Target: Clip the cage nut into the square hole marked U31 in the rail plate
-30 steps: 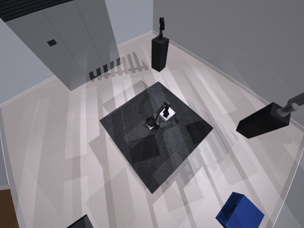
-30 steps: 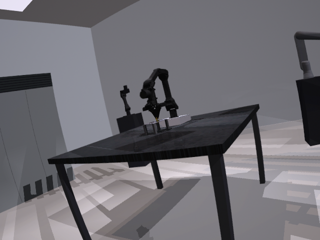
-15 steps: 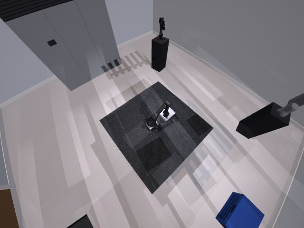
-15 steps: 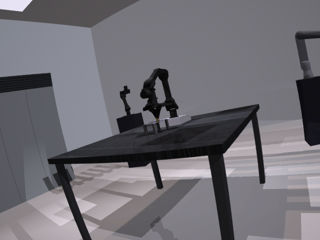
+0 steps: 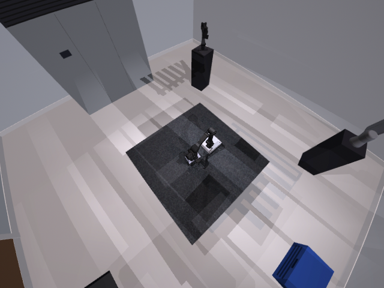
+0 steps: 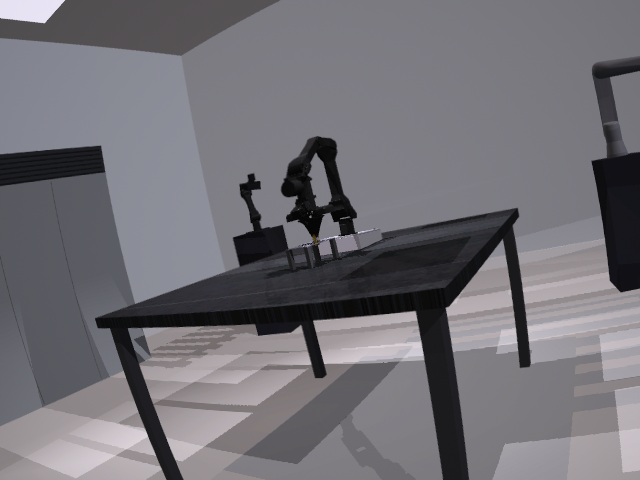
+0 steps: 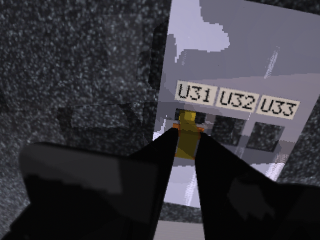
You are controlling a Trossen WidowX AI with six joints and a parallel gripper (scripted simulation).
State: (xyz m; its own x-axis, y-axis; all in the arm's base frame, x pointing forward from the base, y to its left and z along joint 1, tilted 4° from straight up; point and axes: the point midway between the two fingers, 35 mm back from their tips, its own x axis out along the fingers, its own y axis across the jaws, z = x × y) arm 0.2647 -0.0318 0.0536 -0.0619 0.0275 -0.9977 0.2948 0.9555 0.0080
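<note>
Now: gripper tip 10 mm above the yellow cage nut.
</note>
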